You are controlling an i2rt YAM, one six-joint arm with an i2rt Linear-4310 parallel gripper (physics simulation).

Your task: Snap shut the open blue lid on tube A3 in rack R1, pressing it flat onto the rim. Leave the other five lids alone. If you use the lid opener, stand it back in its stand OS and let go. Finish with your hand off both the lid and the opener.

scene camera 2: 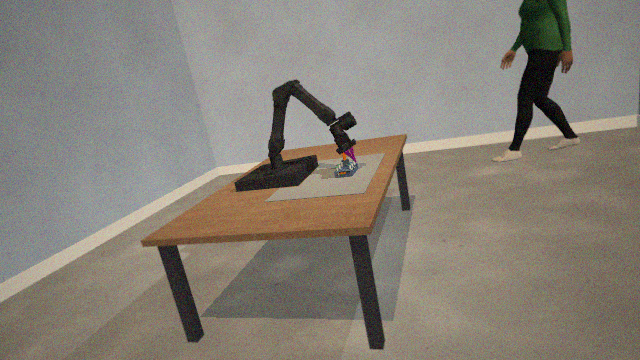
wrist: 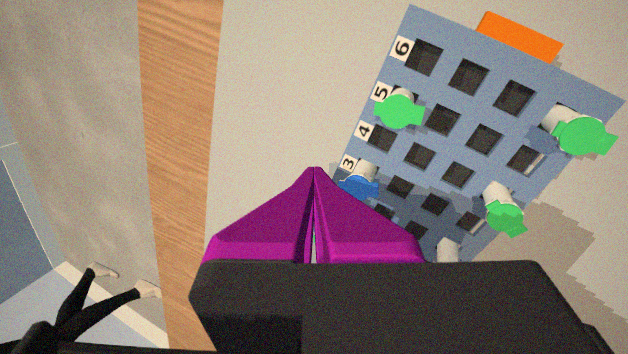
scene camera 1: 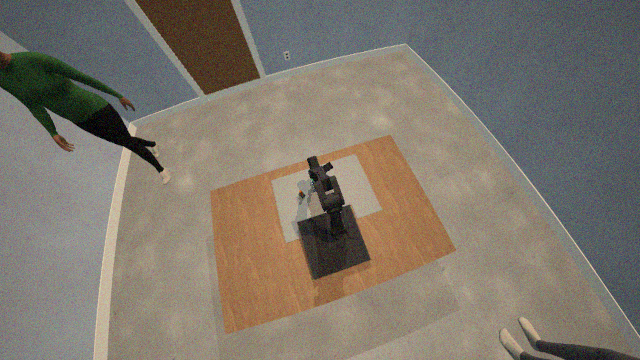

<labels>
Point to a grey mat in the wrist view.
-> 289, 91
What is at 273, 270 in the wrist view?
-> My gripper.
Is my gripper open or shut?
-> Shut.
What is my gripper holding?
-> Nothing.
</labels>
